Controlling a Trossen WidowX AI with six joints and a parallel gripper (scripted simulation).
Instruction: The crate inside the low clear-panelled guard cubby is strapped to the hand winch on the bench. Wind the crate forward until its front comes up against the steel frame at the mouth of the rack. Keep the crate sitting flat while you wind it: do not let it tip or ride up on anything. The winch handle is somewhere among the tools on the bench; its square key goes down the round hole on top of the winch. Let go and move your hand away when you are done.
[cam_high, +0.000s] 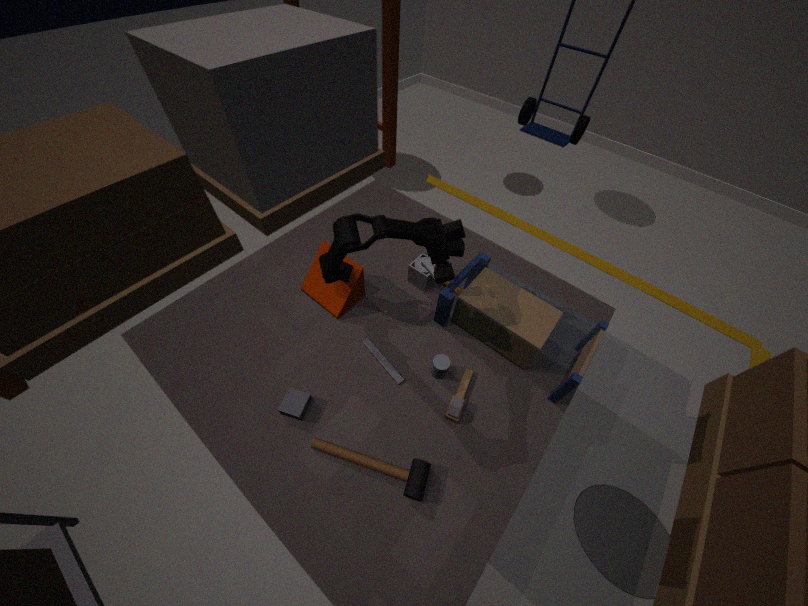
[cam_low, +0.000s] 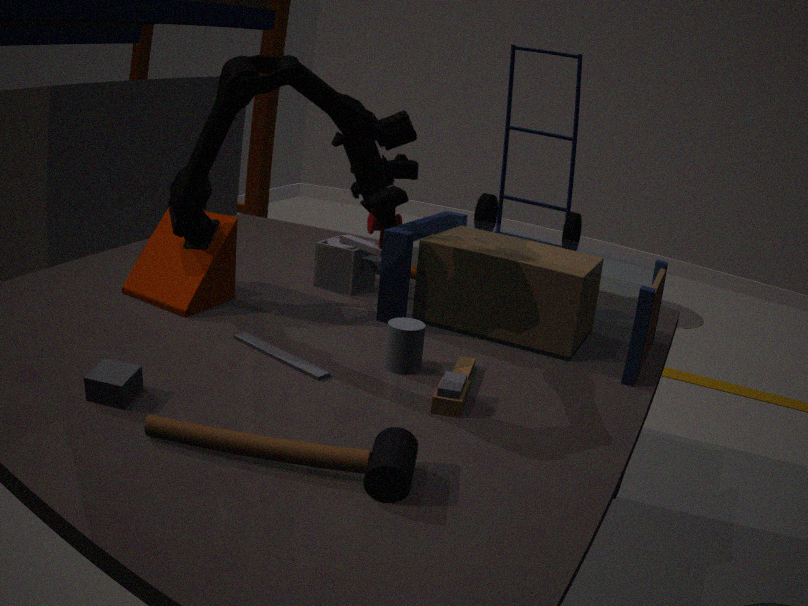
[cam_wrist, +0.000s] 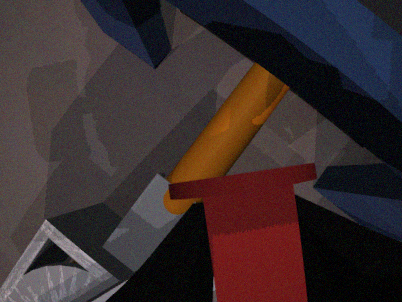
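Now: gripper tip 12 cm past the grey winch, 2 cm to the right of it and 10 cm above it. The rest, counted from my gripper tip: flat grey bar: 3 cm behind, 35 cm to the right, 13 cm below; then red knob: 1 cm behind, 1 cm to the right; then small wooden tool: 24 cm ahead, 32 cm to the right, 11 cm below.
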